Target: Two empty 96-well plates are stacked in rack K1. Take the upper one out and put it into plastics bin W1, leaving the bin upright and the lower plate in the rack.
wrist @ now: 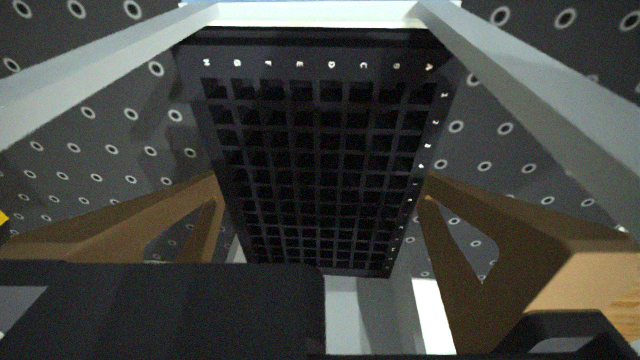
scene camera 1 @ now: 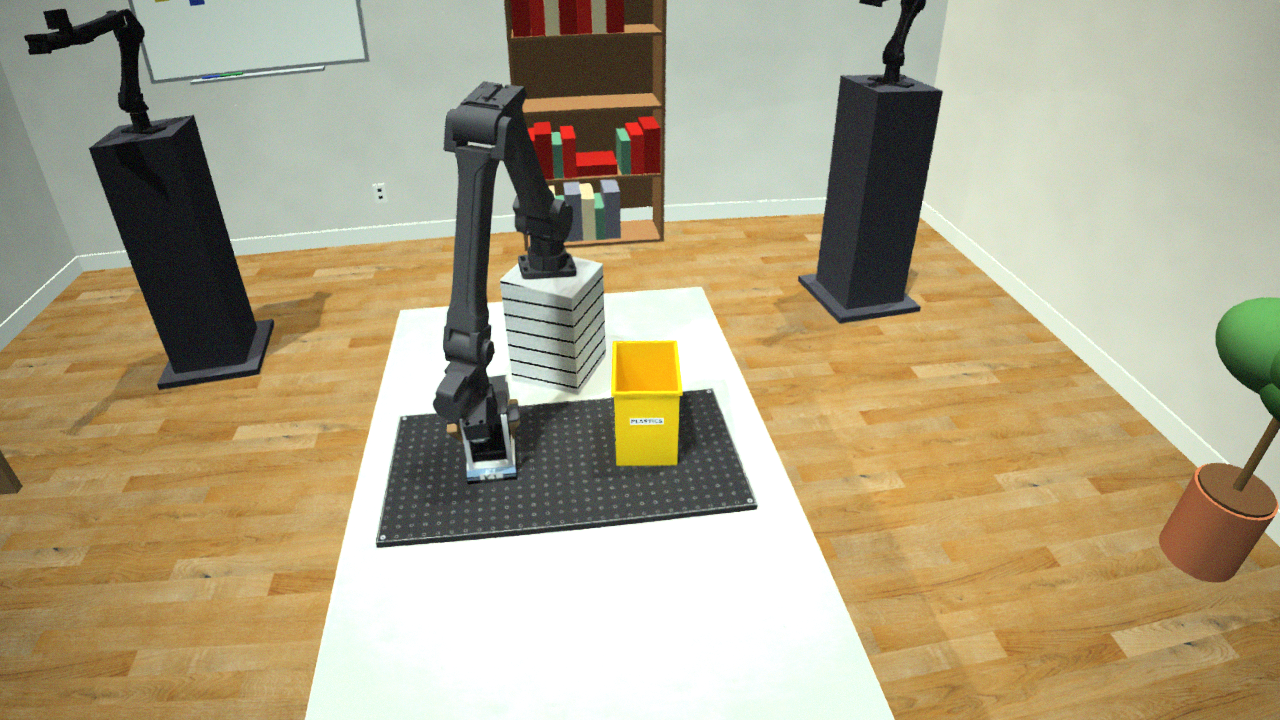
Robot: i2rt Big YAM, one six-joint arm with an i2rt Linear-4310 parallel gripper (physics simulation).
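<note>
Rack K1 (scene camera 1: pixel 491 471) (wrist: pixel 315 14) is a pale frame with a blue label strip, standing at the left of the black board. The upper 96-well plate (scene camera 1: pixel 488 445) (wrist: pixel 327 150) is black and lies flat between its side rails. The lower plate cannot be made out beneath it. My gripper (scene camera 1: pixel 484 424) (wrist: pixel 320 179) is open over the rack. In the wrist view its brown fingers stand on either side of the plate's long edges, with nothing gripped. Plastics bin W1 (scene camera 1: pixel 646 440) is yellow and upright on the right part of the board; a yellow corner shows at the wrist view's left edge.
The black perforated board (scene camera 1: pixel 572 501) lies on the white table (scene camera 1: pixel 572 617). A white block stack (scene camera 1: pixel 554 331) under the arm's base stands behind the board, left of the bin. Two dark pedestals (scene camera 1: pixel 179 259) (scene camera 1: pixel 877 197) with other arms stand away from the table.
</note>
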